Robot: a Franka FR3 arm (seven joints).
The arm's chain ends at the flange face. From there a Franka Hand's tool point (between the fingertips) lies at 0.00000 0.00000 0.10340 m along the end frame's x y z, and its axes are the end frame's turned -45 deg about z.
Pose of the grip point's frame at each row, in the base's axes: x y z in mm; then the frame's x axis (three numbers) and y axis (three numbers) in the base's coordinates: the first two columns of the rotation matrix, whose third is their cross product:
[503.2 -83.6 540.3 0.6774 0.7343 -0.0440 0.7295 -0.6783 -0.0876]
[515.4 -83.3 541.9 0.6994 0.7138 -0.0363 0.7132 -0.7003 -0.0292]
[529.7 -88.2 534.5 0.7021 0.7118 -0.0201 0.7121 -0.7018 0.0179]
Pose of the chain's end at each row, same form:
[512.9 -86.4 643.2 0.9948 0.0396 -0.0931 0.0368 -0.9989 -0.0308]
[520.2 -82.7 645.2 0.9989 0.0095 -0.0463 0.0098 -0.9999 0.0050]
[529.8 -85.4 637.9 1.0000 0.0071 -0.0016 0.0071 -0.9996 0.0269]

